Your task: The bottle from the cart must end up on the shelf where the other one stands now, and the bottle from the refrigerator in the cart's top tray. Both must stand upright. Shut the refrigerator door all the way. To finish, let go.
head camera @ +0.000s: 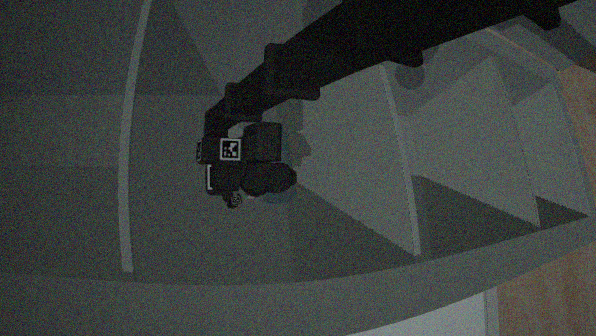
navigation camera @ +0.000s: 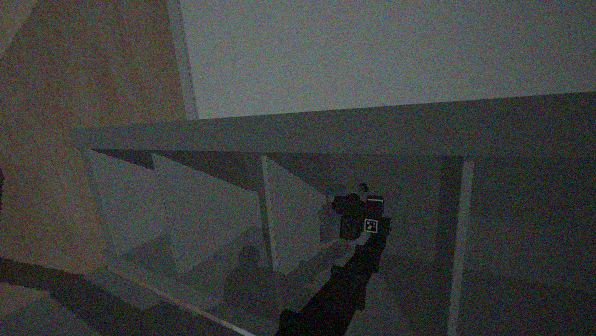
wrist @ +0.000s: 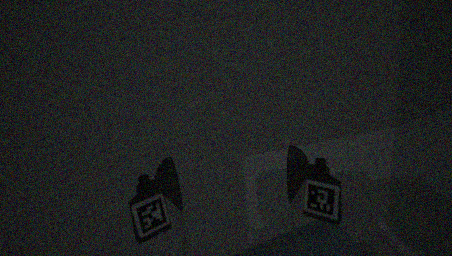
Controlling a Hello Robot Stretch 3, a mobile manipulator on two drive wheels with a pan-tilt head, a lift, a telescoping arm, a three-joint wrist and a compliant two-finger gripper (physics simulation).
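Places are measured from the robot's base along level axes (x back, y right, z up), in metres.
Pixels of known places: gripper, fingertip midpoint: (navigation camera: 363, 201) (wrist: 231, 170).
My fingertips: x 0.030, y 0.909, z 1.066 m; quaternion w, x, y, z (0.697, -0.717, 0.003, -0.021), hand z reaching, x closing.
For each thing: its middle in the pictures, then the offset to it from my fingertips. "*": a spot on its surface instead. Level surfaces: height alone.
- refrigerator, surface spot: (head camera: 225, 310) (navigation camera: 394, 136) * dx -0.158, dy -0.477, dz +0.141 m
- dim bluish thing, surface spot: (head camera: 280, 198) (navigation camera: 334, 187) * dx -0.044, dy -0.042, dz -0.101 m
- dark teal patch, surface spot: (wrist: 310, 242) * dx +0.059, dy -0.009, dz -0.064 m
- Wooden floor, its level: dz -1.065 m
My gripper (head camera: 233, 200) (navigation camera: 363, 188) (wrist: 231, 170) is inside a grey cabinet with shelves, which looks like the refrigerator (head camera: 225, 310) (navigation camera: 400, 127). In the wrist view its two fingers stand apart with no thing gripped between them. A dim bluish thing (head camera: 280, 198) (navigation camera: 335, 189) shows beside the gripper, partly hidden behind the wrist; it may be a bottle. A dark teal patch (wrist: 310, 242) with a paler band around it shows low in the wrist view, past the fingers. Whether a bottle stands upright cannot be told. The cart does not show clearly.
Shelf edges (head camera: 127, 150) (head camera: 400, 150) (navigation camera: 462, 240) lie on both sides of the gripper. The black arm (head camera: 350, 45) (navigation camera: 330, 305) reaches in past one of them. A pale panel (head camera: 435, 320) (navigation camera: 375, 55) borders the cabinet. Wooden floor (head camera: 545, 295) (navigation camera: 100, 65) shows beyond. The light is dim.
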